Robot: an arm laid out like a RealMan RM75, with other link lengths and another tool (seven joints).
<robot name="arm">
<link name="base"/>
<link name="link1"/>
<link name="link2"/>
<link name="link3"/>
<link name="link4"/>
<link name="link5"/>
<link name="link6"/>
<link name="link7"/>
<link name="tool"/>
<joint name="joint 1" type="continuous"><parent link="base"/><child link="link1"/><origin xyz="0.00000 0.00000 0.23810"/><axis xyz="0 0 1"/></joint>
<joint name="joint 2" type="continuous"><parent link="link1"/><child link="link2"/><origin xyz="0.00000 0.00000 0.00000" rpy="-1.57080 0.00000 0.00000"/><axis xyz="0 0 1"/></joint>
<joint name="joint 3" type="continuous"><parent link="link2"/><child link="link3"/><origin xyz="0.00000 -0.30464 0.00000" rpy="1.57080 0.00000 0.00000"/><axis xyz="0 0 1"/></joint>
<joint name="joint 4" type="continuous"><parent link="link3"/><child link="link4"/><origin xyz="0.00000 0.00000 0.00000" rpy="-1.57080 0.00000 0.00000"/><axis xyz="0 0 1"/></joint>
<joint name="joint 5" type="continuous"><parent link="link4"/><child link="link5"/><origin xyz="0.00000 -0.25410 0.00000" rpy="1.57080 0.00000 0.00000"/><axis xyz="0 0 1"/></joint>
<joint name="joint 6" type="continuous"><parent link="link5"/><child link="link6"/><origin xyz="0.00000 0.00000 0.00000" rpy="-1.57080 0.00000 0.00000"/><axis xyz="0 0 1"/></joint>
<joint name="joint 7" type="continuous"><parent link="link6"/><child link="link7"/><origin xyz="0.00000 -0.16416 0.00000" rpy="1.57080 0.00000 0.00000"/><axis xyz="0 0 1"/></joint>
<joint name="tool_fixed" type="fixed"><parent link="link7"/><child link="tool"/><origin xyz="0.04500 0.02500 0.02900" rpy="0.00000 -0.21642 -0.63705"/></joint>
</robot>
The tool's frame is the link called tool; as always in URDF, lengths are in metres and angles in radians. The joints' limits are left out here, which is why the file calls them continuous.
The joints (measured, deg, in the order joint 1, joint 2, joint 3, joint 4, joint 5, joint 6, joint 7), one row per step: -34.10, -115.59, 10.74, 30.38, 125.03, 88.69, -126.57; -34.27, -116.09, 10.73, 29.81, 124.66, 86.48, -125.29; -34.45, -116.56, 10.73, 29.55, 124.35, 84.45, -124.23; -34.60, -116.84, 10.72, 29.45, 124.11, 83.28, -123.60; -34.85, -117.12, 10.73, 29.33, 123.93, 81.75, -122.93; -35.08, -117.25, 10.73, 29.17, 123.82, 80.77, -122.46; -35.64, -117.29, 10.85, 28.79, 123.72, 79.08, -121.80; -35.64, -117.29, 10.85, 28.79, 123.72, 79.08, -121.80; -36.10, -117.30, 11.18, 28.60, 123.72, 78.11, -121.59; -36.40, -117.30, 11.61, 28.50, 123.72, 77.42, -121.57
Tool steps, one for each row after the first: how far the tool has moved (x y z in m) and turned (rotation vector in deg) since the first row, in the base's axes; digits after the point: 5 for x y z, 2 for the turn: -0.00152, 0.00349, -0.00529, 1.22, 0.81, 0.59; -0.00290, 0.00698, -0.00917, 2.38, 1.73, 1.16; -0.00325, 0.00932, -0.01104, 3.12, 2.27, 1.43; -0.00379, 0.01272, -0.01309, 3.96, 3.05, 1.84; -0.00370, 0.01525, -0.01434, 4.47, 3.56, 2.02; -0.00273, 0.02073, -0.01590, 5.19, 4.54, 2.24; -0.00273, 0.02073, -0.01590, 5.19, 4.54, 2.24; -0.00076, 0.02465, -0.01748, 5.35, 5.20, 2.20; 0.00065, 0.02734, -0.01893, 5.32, 5.72, 2.18
